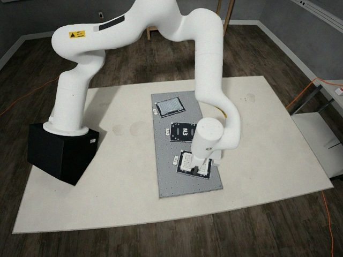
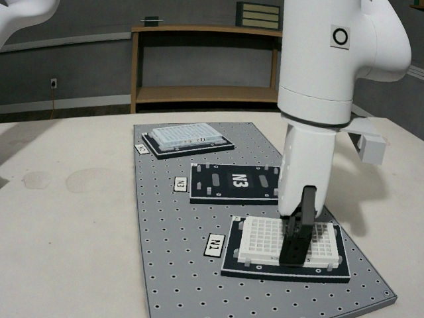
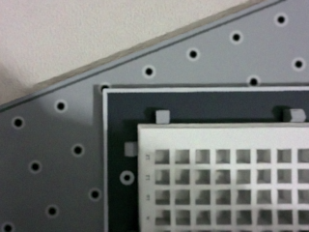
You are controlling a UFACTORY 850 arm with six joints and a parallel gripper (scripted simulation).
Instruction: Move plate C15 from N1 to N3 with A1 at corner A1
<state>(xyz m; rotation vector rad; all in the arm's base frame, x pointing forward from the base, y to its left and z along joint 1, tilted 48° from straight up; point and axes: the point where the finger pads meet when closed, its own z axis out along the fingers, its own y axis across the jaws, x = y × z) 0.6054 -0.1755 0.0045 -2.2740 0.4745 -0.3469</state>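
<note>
My gripper is now 2 cm above the nest N1. From my hand the other things lie so: white well plate C15: 1 cm below; then clear plate C51: 12 cm behind, 37 cm to the left, 1 cm below; then nest N3: 4 cm behind, 19 cm to the left, 2 cm below.
</note>
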